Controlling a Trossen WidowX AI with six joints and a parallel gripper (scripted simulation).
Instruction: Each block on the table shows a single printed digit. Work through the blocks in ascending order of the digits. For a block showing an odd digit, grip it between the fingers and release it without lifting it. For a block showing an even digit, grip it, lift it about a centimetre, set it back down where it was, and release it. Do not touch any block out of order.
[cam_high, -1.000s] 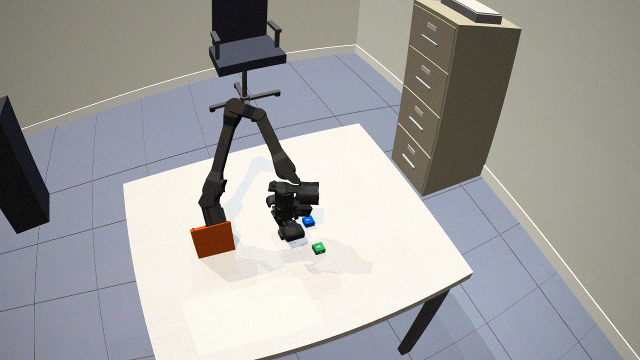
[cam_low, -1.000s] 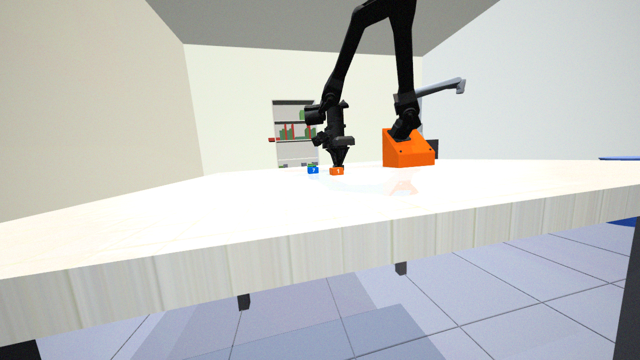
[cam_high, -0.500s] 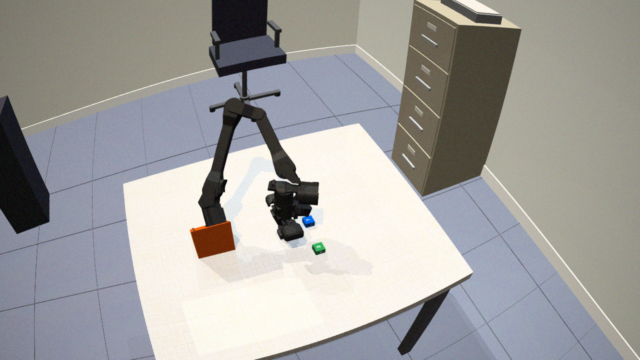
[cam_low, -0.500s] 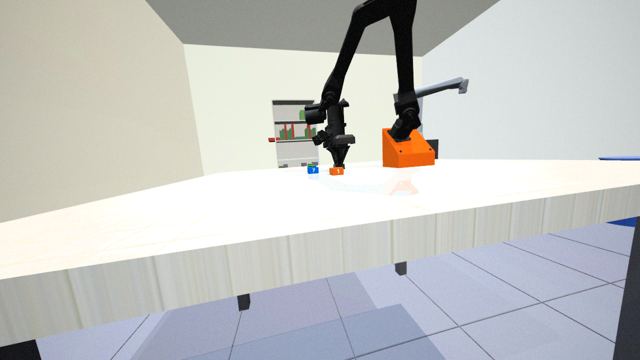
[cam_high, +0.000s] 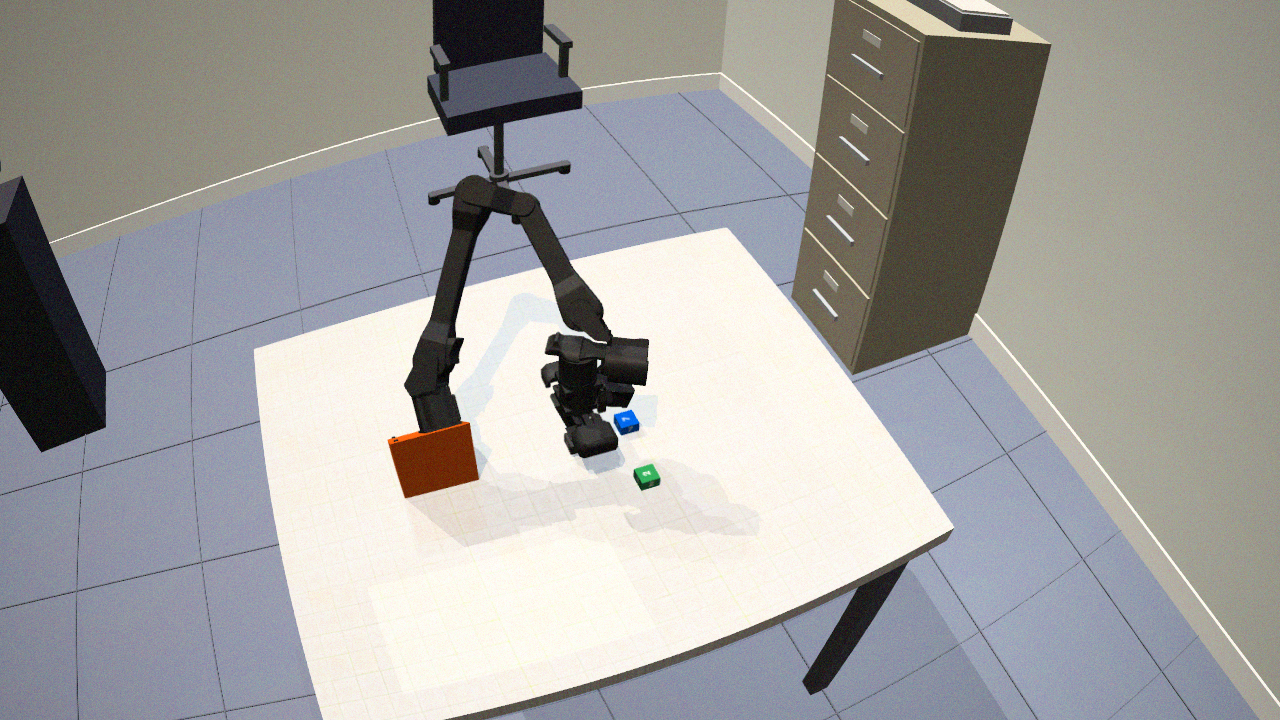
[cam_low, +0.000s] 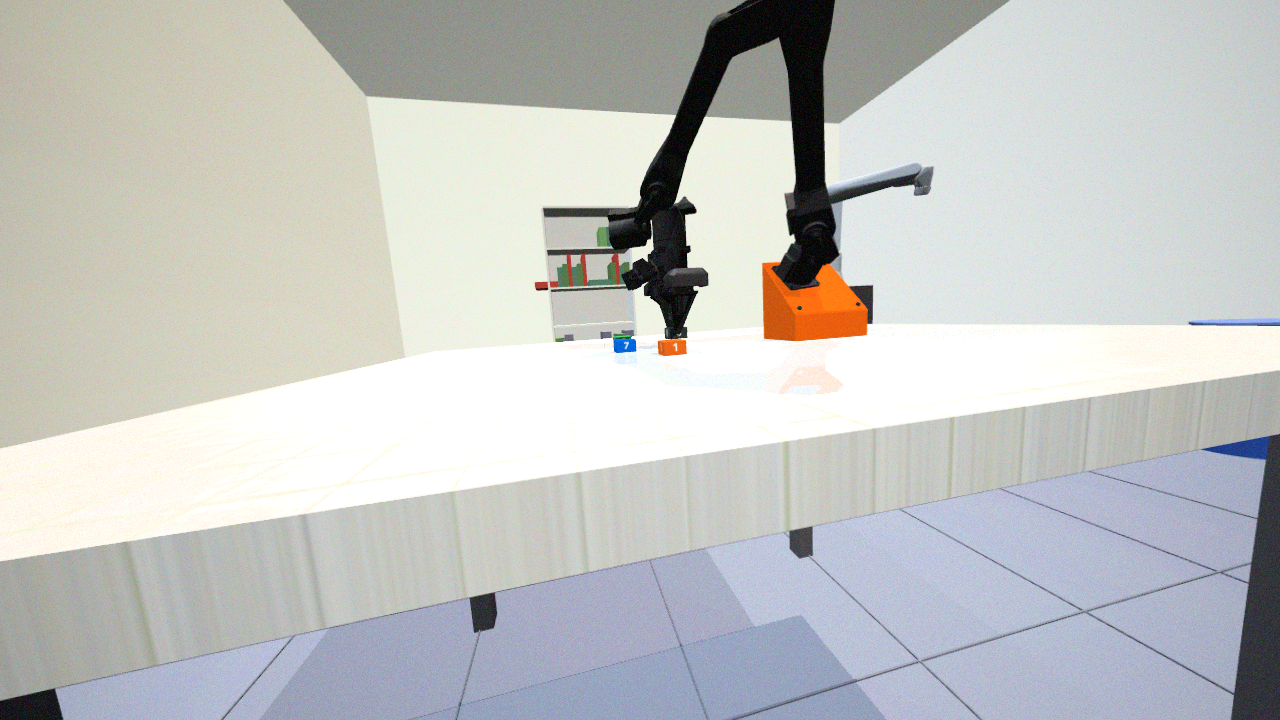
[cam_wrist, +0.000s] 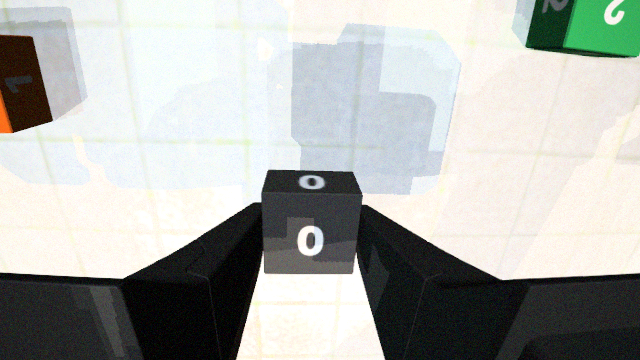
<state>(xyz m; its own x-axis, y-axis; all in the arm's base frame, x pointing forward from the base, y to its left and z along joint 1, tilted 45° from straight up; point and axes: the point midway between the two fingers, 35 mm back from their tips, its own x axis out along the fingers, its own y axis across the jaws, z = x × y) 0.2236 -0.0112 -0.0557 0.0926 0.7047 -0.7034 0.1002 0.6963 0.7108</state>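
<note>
Now: the orange block 120 mm to the left of my gripper tip, 50 mm ahead of it and 10 mm below it. Round my gripper tip: green block 110 mm to the right, 70 mm ahead, 10 mm below; blue block 100 mm ahead, 10 mm to the left, 10 mm below.
</note>
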